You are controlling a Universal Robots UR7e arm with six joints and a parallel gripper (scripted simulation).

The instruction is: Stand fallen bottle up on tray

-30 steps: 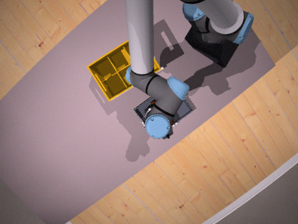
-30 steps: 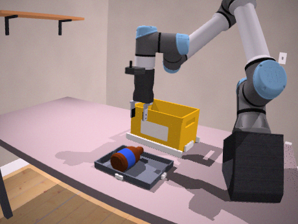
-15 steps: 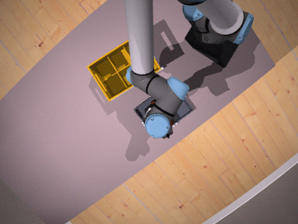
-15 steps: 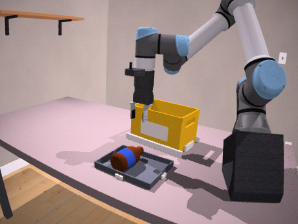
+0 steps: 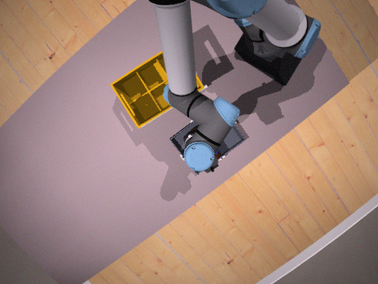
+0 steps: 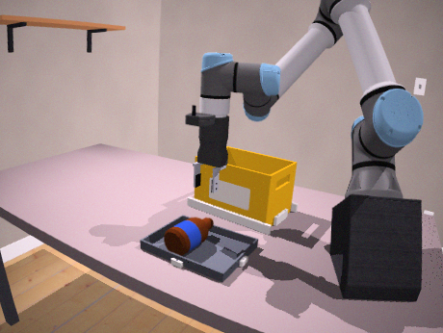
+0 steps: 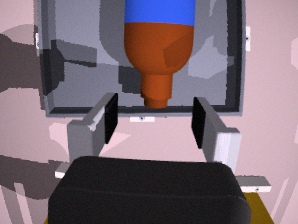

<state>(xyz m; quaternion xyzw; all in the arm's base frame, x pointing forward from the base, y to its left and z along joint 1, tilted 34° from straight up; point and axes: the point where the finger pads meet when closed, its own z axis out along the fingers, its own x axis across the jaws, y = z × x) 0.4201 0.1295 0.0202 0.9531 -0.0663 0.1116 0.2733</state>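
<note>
My gripper is now 1 cm short of the bottle, 5 cm to the right of it and 12 cm above it. Round my hand: dark grey tray (1 cm behind, 5 cm to the left, 15 cm below); then yellow crate (3 cm behind, 24 cm to the right, 8 cm below).
</note>
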